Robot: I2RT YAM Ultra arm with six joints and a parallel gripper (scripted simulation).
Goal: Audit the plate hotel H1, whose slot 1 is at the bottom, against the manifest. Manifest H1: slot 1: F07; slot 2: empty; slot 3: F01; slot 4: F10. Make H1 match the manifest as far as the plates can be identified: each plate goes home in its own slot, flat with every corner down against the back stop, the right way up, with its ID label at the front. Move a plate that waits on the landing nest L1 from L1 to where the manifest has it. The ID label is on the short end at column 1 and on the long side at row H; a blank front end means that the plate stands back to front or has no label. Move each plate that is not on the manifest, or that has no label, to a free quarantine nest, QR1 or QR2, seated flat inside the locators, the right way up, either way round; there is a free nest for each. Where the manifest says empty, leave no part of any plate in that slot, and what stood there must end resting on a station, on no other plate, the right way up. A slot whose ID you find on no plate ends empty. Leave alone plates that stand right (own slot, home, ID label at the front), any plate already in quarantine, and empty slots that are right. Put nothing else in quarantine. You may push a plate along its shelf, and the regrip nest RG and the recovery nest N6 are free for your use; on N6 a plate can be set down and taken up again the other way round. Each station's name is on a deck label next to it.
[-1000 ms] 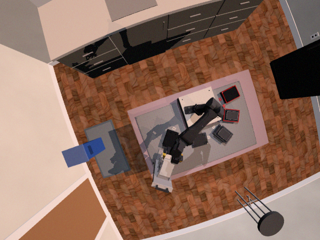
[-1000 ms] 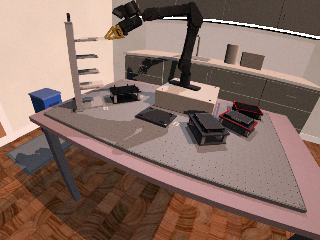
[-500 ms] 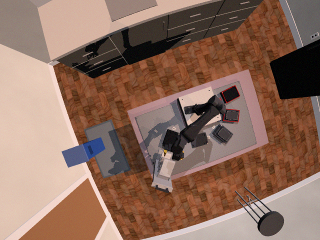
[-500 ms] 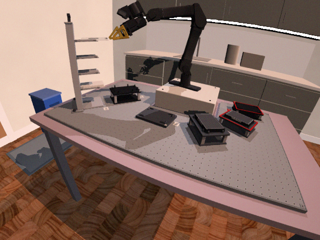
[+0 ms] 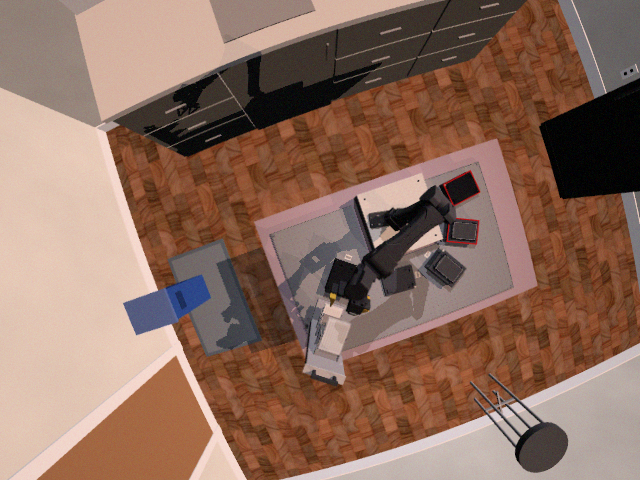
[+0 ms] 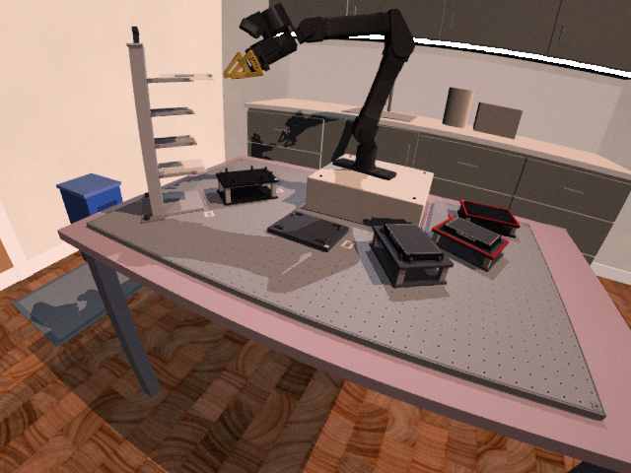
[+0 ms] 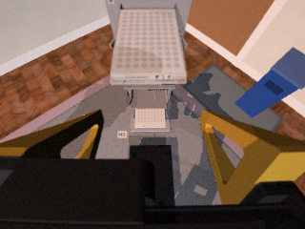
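Now: the tag reading 4 21 cm ahead of my hand and 4 cm to the right of it. The rest, counted from my hand: L1 deck label: 8 cm behind, 47 cm to the left, 35 cm below; then H1 deck label: 13 cm ahead, 5 cm to the left, 35 cm below; then N6 label: 1 cm ahead, 41 cm to the left, 35 cm below.
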